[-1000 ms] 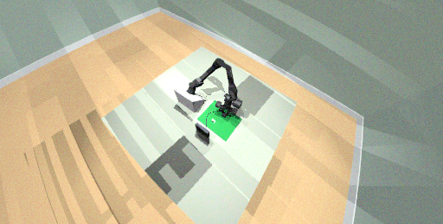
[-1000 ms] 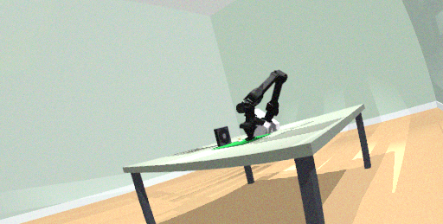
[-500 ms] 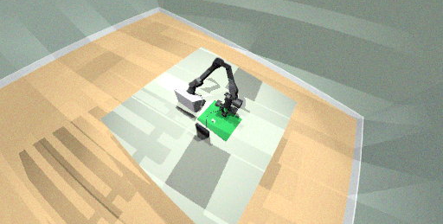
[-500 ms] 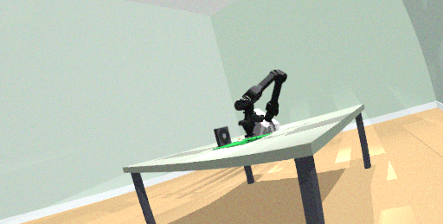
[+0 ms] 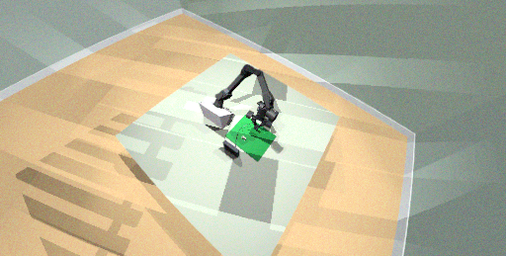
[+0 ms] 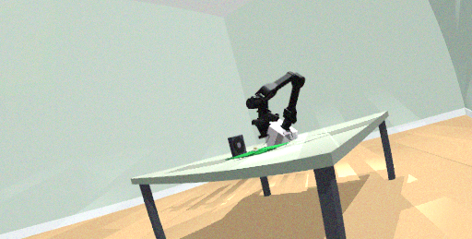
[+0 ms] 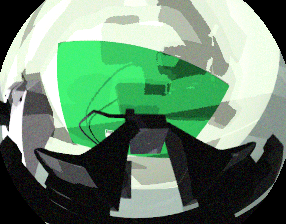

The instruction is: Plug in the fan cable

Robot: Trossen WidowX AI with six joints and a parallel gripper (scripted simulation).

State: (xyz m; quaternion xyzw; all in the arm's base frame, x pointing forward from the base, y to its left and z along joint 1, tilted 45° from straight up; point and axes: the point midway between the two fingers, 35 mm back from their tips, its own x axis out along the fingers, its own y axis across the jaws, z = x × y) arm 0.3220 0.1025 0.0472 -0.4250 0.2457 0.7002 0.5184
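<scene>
Now: gripper tip 1 cm to the left of the dark fan plug. Also, from my gripper tip: green board 9 cm below, 6 cm to the right, 1 cm ahead; then black fan 24 cm to the right, 2 cm below, 1 cm behind.
</scene>
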